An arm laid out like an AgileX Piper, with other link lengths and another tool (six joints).
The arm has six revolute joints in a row. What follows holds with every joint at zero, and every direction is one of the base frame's. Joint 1 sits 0.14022 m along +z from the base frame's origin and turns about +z. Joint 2 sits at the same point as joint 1 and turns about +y. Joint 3 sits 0.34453 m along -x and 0.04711 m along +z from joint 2 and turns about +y. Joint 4 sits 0.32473 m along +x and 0.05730 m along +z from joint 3 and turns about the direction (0.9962, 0, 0.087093). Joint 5 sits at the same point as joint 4 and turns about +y. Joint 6 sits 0.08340 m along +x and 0.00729 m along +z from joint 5 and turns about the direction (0.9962, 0, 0.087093). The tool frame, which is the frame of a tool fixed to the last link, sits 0.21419 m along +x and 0.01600 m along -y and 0.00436 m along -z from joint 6; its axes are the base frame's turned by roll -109.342, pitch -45.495 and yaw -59.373 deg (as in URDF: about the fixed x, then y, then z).
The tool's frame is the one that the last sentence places.
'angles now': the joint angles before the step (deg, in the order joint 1, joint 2, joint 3, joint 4, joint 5, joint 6). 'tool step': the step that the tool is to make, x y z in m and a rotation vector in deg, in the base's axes. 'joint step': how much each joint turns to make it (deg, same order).
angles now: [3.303, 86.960, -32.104, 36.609, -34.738, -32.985]
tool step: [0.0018, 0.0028, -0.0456, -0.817, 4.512, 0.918]
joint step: [0.004, 5.846, 0.007, -2.259, -0.996, 1.464]
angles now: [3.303, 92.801, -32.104, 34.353, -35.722, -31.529]
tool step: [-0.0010, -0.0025, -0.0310, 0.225, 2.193, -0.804]
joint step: [0.002, 4.424, 0.009, -0.680, -1.944, 1.932]
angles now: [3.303, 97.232, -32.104, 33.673, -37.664, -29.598]
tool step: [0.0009, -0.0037, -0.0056, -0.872, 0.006, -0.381]
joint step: [0.000, 1.473, -0.005, -0.083, -1.699, -0.010]
